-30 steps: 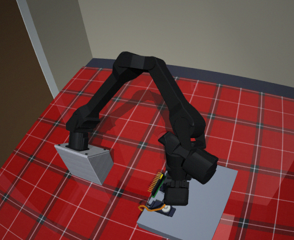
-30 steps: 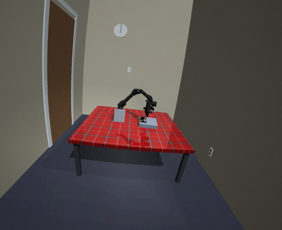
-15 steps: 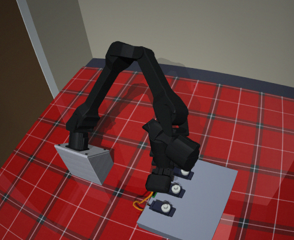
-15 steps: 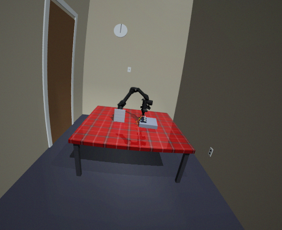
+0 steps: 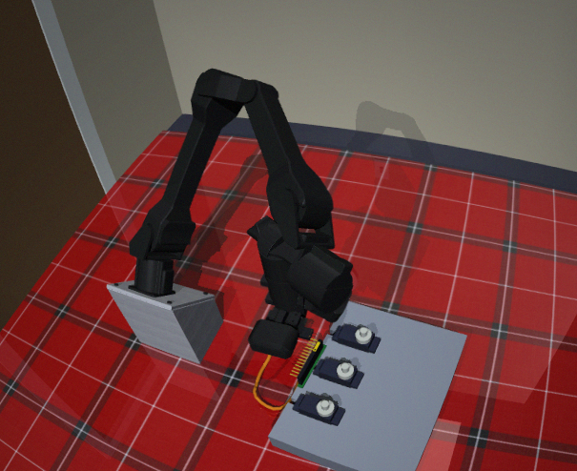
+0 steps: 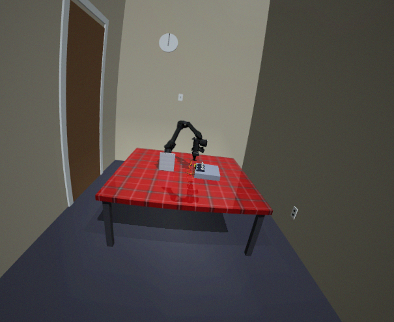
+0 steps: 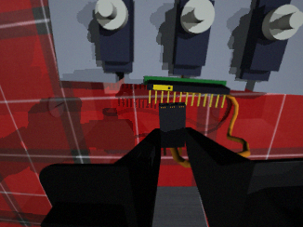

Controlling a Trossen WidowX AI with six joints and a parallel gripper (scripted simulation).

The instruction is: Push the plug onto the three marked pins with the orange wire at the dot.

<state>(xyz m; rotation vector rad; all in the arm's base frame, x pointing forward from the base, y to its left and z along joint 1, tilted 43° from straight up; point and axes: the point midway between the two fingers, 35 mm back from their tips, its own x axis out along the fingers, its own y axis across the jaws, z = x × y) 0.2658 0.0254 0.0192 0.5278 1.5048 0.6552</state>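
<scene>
Right now my gripper tip is 50 mm above the yellow band, 20 mm short of it and 10 mm to the right of it. From my gripper tip the other things lie so: grey holder plate: 180 mm ahead, 100 mm below, 20 mm to the right.
</scene>
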